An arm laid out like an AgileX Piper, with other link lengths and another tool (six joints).
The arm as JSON. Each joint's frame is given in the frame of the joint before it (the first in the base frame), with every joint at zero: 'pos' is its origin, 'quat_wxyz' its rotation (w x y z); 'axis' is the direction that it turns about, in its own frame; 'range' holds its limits. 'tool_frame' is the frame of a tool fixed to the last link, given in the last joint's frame.
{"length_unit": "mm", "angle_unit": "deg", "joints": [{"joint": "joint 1", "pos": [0.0, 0.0, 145.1], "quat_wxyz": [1.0, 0.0, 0.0, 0.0], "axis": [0.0, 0.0, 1.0], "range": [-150.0, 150.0]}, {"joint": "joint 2", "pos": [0.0, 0.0, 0.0], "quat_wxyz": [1.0, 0.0, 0.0, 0.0], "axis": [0.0, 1.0, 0.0], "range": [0.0, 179.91]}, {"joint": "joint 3", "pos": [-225.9, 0.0, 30.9], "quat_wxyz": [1.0, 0.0, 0.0, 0.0], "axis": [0.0, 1.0, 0.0], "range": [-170.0, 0.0]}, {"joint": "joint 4", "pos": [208.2, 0.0, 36.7], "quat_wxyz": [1.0, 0.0, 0.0, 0.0], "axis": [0.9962, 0.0, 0.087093], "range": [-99.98, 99.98]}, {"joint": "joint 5", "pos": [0.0, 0.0, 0.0], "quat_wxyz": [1.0, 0.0, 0.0, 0.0], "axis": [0.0, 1.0, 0.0], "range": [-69.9, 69.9]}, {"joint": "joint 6", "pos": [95.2, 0.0, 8.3], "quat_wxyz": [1.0, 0.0, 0.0, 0.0], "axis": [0.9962, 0.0, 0.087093], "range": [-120.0, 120.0]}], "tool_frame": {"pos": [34.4, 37.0, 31.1], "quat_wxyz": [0.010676, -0.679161, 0.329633, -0.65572]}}
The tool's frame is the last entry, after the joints.
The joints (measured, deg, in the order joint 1, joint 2, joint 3, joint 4, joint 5, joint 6), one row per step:
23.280 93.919 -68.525 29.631 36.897 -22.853
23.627 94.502 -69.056 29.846 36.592 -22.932
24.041 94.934 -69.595 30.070 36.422 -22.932
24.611 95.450 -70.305 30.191 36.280 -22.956
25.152 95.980 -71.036 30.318 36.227 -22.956
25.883 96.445 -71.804 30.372 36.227 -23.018
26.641 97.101 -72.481 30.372 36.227 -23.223
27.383 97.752 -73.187 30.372 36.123 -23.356
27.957 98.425 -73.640 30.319 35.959 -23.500
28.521 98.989 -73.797 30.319 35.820 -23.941
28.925 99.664 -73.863 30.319 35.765 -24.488
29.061 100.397 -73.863 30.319 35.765 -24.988
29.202 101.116 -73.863 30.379 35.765 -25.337
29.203 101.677 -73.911 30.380 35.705 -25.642
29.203 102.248 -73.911 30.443 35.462 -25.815
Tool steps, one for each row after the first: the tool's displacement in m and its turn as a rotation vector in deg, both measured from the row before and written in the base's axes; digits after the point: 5 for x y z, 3 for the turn. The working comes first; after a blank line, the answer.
Tool pose at each row, in the base's axes (x y z in m, rotation vector in deg; the steps are taken from these numbers as rounded here):
0.28517 0.20317 0.23633 -172.625 9.355 -36.794
0.28649 0.20588 0.23618 -172.357 9.109 -36.988
0.28712 0.20887 0.23683 -172.012 8.787 -37.130
0.28752 0.21281 0.23769 -171.663 8.105 -37.424
0.28789 0.21667 0.23846 -171.343 7.442 -37.587
0.28728 0.22145 0.23964 -170.990 6.328 -37.890
0.28647 0.22642 0.23904 -170.877 4.932 -37.998
0.28595 0.23133 0.23874 -170.678 3.733 -38.220
0.28568 0.23513 0.23695 -170.710 2.750 -38.252
0.28439 0.23858 0.23424 -170.871 1.407 -38.225
0.28343 0.24122 0.23021 -171.242 0.078 -37.950
0.28340 0.24247 0.22540 -171.772 -0.852 -37.443
0.28340 0.24373 0.22079 -172.247 -1.547 -36.779
0.28402 0.24418 0.21743 -172.601 -1.961 -36.465
0.28501 0.24459 0.21407 -172.889 -2.021 -36.158

0.00132 0.00271 -0.00015 0.189 -0.176 0.191
0.00063 0.00299 0.00065 0.268 -0.160 0.256
0.00040 0.00394 0.00086 0.202 -0.265 0.480
0.00037 0.00386 0.00077 0.203 -0.177 0.472
-0.00061 0.00478 0.00118 0.152 -0.284 0.760
-0.00081 0.00497 -0.00060 -0.072 -0.127 0.912
-0.00052 0.00491 -0.00030 -0.002 -0.208 0.792
-0.00027 0.00380 -0.00179 -0.161 -0.044 0.622
-0.00129 0.00345 -0.00271 -0.324 0.004 0.830
-0.00096 0.00264 -0.00403 -0.480 0.193 0.793
-0.00003 0.00125 -0.00481 -0.535 0.373 0.518
0.00000 0.00126 -0.00461 -0.423 0.469 0.387
0.00062 0.00045 -0.00336 -0.338 0.236 0.209
0.00099 0.00041 -0.00336 -0.226 0.230 -0.002

